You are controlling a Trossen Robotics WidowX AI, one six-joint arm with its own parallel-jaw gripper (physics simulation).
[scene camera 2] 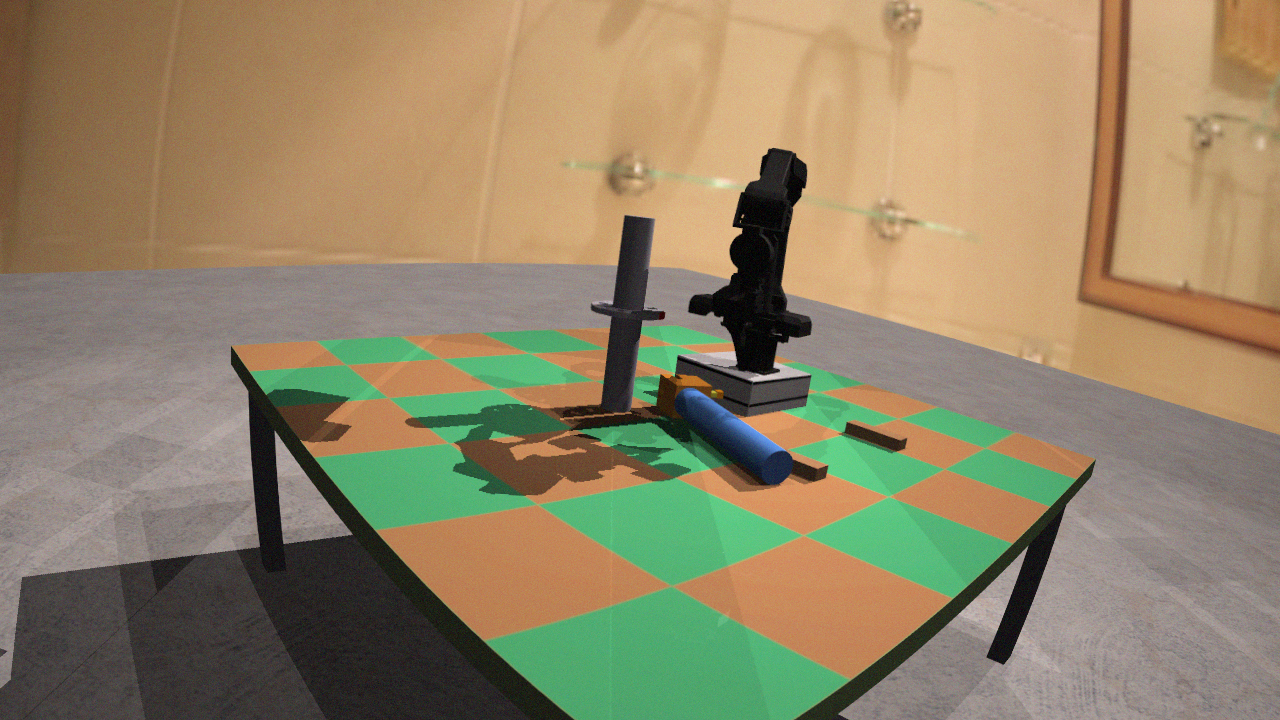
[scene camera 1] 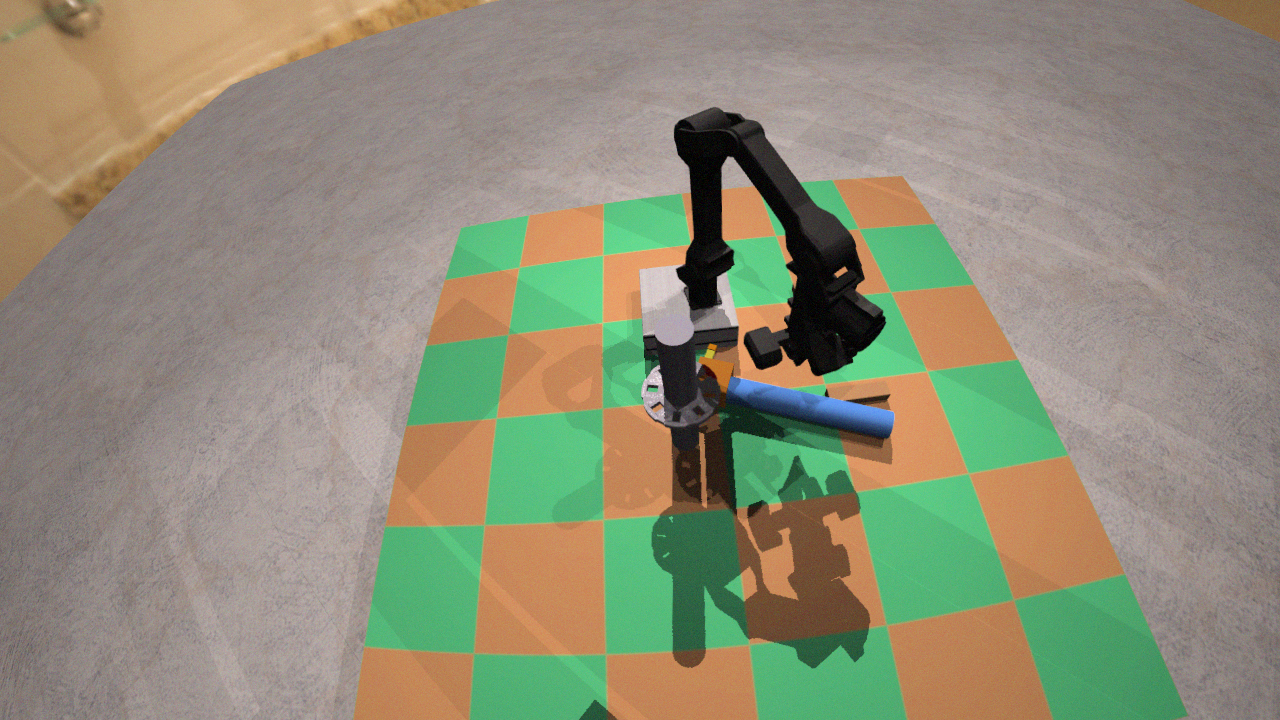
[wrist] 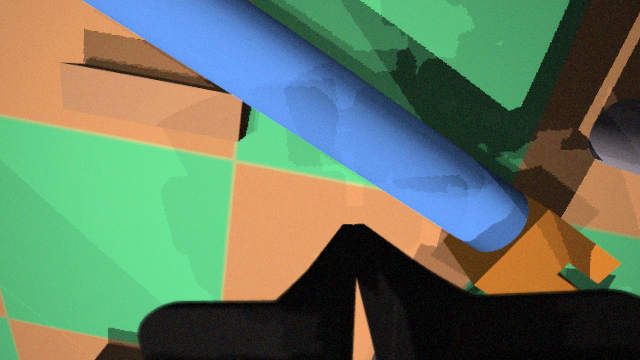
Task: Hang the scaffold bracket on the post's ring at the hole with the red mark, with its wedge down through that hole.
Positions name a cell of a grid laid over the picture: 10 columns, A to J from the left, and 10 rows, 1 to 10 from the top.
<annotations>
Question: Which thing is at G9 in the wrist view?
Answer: My gripper.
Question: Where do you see a scaffold bracket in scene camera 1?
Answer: G6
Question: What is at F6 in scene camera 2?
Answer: A scaffold bracket.
</annotations>
